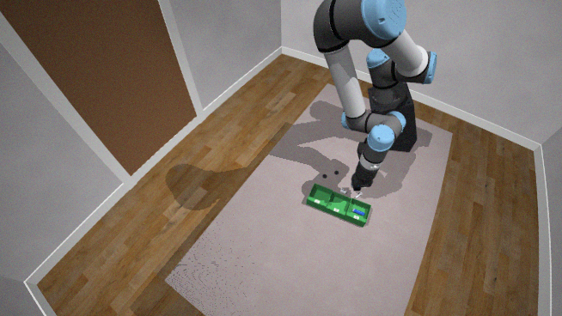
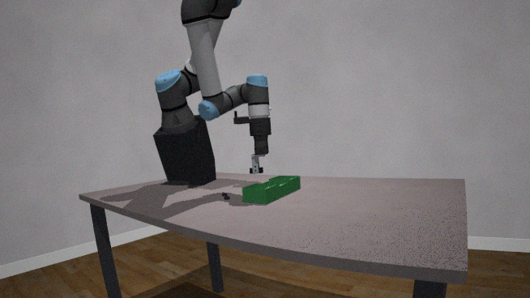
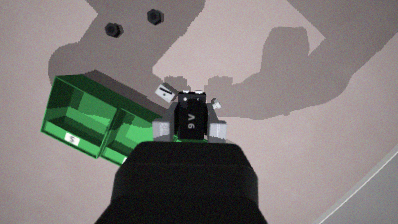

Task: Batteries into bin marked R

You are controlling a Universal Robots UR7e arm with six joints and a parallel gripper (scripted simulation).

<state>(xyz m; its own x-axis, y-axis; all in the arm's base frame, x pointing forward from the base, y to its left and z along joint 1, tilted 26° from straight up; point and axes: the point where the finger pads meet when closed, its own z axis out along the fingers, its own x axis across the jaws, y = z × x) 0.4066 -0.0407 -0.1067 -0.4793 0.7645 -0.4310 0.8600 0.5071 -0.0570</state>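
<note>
Right now my hand is 8 cm short of the blue battery, 7 cm above it and 5 cm to the right of it. The rest, counted from my hand: black 9 V battery (1 cm below, 1 cm behind); then small white clip (8 cm below, 4 cm to the right, 1 cm ahead); then white bolt (8 cm below, 3 cm to the left, 1 cm behind).
</note>
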